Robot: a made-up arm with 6 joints. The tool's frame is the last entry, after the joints. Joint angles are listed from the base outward. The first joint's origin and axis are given. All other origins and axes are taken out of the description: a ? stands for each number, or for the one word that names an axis. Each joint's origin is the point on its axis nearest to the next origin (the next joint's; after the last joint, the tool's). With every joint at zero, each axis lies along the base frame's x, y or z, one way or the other. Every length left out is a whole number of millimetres.
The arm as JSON. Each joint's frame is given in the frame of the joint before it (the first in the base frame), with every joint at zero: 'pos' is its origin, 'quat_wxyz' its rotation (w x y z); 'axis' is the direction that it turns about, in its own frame. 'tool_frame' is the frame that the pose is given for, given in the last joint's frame.
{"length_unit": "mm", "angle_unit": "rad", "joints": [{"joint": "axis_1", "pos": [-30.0, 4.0, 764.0], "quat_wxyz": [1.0, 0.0, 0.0, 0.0], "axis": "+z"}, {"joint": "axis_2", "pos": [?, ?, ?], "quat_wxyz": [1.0, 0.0, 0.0, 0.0], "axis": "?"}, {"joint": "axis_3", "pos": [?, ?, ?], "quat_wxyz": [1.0, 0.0, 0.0, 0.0], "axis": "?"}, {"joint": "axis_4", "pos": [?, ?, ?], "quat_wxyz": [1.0, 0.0, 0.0, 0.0], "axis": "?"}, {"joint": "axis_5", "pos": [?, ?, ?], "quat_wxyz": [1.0, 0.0, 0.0, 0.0], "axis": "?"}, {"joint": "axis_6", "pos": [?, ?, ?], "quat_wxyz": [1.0, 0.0, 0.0, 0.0], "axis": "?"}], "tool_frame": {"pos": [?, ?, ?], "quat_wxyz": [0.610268, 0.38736, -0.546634, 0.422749]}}
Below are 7 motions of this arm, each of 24 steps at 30 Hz.
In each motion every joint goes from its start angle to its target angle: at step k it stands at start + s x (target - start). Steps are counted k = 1, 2, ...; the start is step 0. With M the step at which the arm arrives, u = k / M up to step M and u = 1 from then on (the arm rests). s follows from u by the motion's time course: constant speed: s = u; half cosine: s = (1 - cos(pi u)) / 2; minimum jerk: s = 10 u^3 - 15 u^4 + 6 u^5.
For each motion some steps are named. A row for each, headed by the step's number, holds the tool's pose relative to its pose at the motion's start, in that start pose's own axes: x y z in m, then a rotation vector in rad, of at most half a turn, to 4 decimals.
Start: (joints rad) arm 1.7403 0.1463 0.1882 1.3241 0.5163 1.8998
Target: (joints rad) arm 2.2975 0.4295 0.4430 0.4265 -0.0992 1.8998
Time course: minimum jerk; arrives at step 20
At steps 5, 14, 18, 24:
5: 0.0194 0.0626 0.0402 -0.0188 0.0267 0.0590
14: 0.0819 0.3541 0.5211 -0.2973 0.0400 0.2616
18: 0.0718 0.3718 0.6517 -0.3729 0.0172 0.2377
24: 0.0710 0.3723 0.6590 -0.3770 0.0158 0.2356

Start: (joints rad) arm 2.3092 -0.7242 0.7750 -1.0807 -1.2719 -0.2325
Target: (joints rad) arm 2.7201 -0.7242 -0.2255 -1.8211 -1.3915 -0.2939
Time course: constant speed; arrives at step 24
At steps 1, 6, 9, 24:
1: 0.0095 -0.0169 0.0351 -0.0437 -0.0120 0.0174
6: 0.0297 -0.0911 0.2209 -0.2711 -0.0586 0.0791
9: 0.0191 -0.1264 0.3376 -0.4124 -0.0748 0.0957
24: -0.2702 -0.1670 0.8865 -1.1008 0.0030 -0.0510

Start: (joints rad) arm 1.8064 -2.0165 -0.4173 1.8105 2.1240 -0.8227
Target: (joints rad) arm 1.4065 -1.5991 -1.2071 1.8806 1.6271 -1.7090
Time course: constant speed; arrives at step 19
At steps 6, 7, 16, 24:
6: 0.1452 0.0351 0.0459 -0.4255 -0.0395 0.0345
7: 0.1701 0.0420 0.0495 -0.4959 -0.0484 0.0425
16: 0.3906 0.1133 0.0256 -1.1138 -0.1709 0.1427
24: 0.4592 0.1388 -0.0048 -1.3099 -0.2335 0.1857

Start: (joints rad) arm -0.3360 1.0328 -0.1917 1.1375 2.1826 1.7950
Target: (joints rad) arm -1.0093 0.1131 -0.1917 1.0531 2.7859 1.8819
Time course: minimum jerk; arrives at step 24
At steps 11, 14, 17, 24:
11: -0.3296 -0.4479 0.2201 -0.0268 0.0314 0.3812
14: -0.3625 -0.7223 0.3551 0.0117 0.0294 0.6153
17: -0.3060 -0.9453 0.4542 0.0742 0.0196 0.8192
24: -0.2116 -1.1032 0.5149 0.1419 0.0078 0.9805

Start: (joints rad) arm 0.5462 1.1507 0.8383 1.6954 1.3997 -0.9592
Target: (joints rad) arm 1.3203 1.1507 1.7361 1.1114 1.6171 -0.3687
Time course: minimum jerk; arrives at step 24
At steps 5, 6, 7, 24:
5: 0.0580 -0.0686 0.0044 0.0973 0.0325 -0.0710
6: 0.0912 -0.1111 0.0043 0.1558 0.0510 -0.1155
7: 0.1305 -0.1650 0.0012 0.2284 0.0728 -0.1726
24: 0.3023 -1.0290 -0.4121 1.3472 0.1110 -1.4252

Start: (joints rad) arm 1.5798 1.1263 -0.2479 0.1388 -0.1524 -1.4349
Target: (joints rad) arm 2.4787 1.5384 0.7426 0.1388 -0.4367 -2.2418
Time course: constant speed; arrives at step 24
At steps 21, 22, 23, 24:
21: -1.1636 1.0049 -0.6724 -0.4945 0.5373 1.0211
22: -1.2467 1.0159 -0.6733 -0.5286 0.5342 1.0859
23: -1.3295 1.0217 -0.6722 -0.5633 0.5279 1.1514
24: -1.4116 1.0221 -0.6693 -0.5986 0.5184 1.2174

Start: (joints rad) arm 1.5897 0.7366 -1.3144 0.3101 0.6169 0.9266
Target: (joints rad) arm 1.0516 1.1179 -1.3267 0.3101 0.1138 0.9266
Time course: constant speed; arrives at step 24
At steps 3, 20, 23, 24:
3: -0.0015 -0.0384 0.0455 -0.0597 -0.0089 0.0091
20: -0.0902 -0.1369 0.3540 -0.4162 -0.0379 0.0616
23: -0.1188 -0.1308 0.4103 -0.4823 -0.0388 0.0706
24: -0.1291 -0.1272 0.4287 -0.5045 -0.0387 0.0735

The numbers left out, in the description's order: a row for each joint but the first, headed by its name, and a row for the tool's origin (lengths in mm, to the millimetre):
axis_2: xyz -10.0 8.0 0.0, axis +y
axis_3: xyz 24.0 0.0 582.0, axis +y
axis_4: xyz 21.0 0.0 912.0, axis +z
axis_5: xyz 16.0 37.0 0.0, axis +y
axis_6: xyz 14.0 0.0 74.0, axis +z
tool: xyz 19.0 -12.0 0.0

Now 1 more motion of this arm.
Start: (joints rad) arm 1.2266 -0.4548 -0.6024 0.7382 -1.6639 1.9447
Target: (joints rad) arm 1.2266 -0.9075 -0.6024 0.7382 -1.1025 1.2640
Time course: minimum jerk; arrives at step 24
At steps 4, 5, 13, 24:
4: 0.0149 -0.0146 0.0099 -0.0133 -0.0082 -0.0004
5: 0.0272 -0.0266 0.0177 -0.0242 -0.0149 -0.0010
13: 0.2550 -0.2457 0.1172 -0.2113 -0.1284 -0.0562
24: 0.4520 -0.4299 0.1409 -0.3625 -0.1981 -0.1611

